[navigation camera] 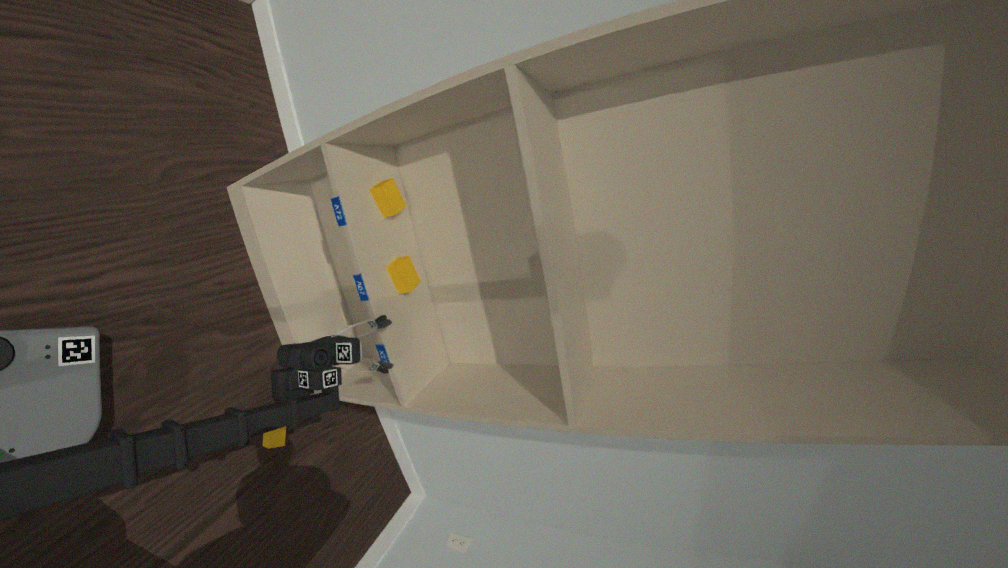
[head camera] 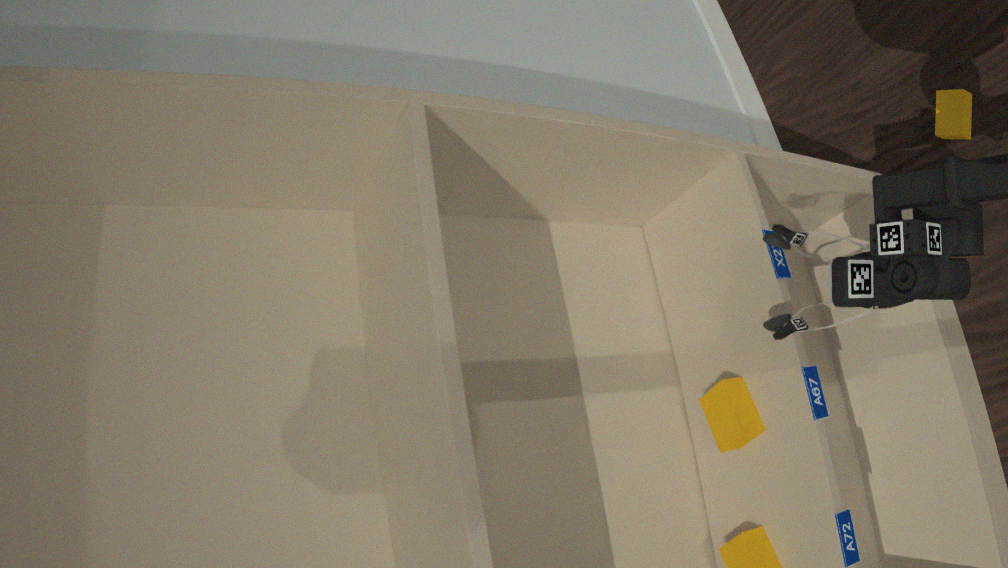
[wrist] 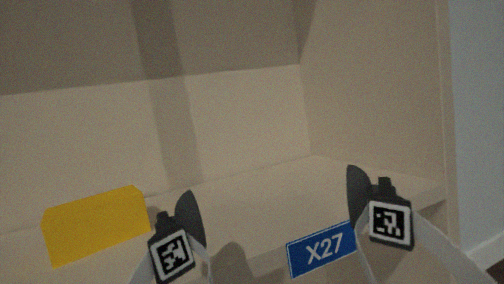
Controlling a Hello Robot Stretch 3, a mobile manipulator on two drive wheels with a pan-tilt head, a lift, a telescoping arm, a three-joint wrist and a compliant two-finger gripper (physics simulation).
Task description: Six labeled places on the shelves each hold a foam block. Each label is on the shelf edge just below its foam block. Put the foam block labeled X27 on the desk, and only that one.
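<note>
The blue X27 label (head camera: 778, 262) (navigation camera: 381, 352) (wrist: 322, 250) is on the shelf edge. No block shows on the shelf above it. A yellow foam block (head camera: 953, 114) (navigation camera: 274, 438) lies on the dark wood floor in front of the shelf unit, beside and below the arm; its label cannot be told from the block itself. My gripper (head camera: 779, 280) (navigation camera: 383, 344) (wrist: 271, 198) is open and empty, its fingertips at the shelf's front edge by the X27 label. The desk does not show in these views.
A yellow block (head camera: 732, 414) (navigation camera: 403, 275) (wrist: 96, 225) stands above the A67 label (head camera: 814, 393) (navigation camera: 360, 287). Another block (head camera: 751, 548) (navigation camera: 387, 197) stands above the A72 label (head camera: 847, 537) (navigation camera: 338, 210). The shelf unit's side wall (wrist: 375, 90) is right of the gripper in the wrist view.
</note>
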